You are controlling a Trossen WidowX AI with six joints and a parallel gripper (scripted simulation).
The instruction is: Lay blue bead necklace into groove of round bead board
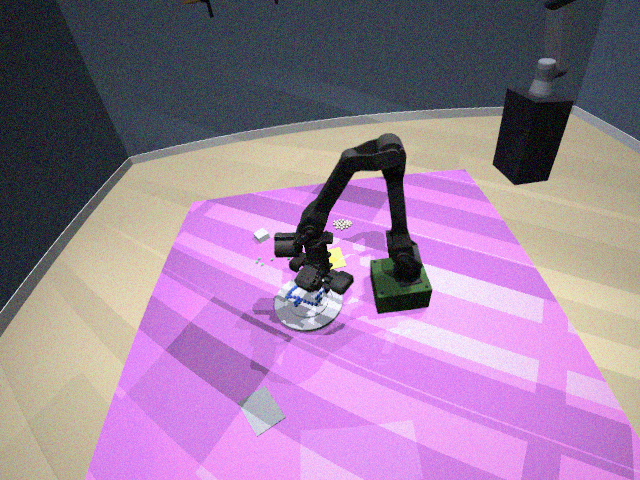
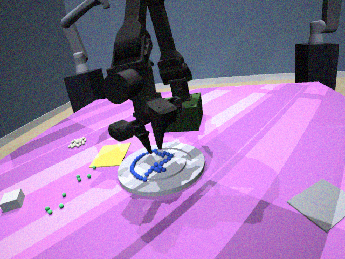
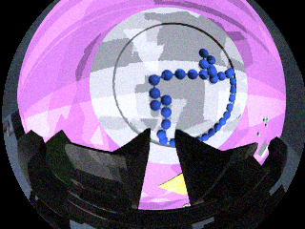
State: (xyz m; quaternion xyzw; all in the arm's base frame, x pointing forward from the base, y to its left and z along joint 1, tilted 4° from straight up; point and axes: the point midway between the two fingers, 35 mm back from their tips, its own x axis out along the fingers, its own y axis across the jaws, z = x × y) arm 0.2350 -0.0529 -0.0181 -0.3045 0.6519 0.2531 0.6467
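My gripper tip is 50 mm short of the round white bead board, 20 mm to the right of it and 10 mm above it. Also, from my gripper tip: yellow sheet: 20 mm behind, 140 mm to the right, 10 mm below; grey tile: 190 mm ahead, 330 mm to the left, 10 mm below; cube: 200 mm ahead, 310 mm to the right.
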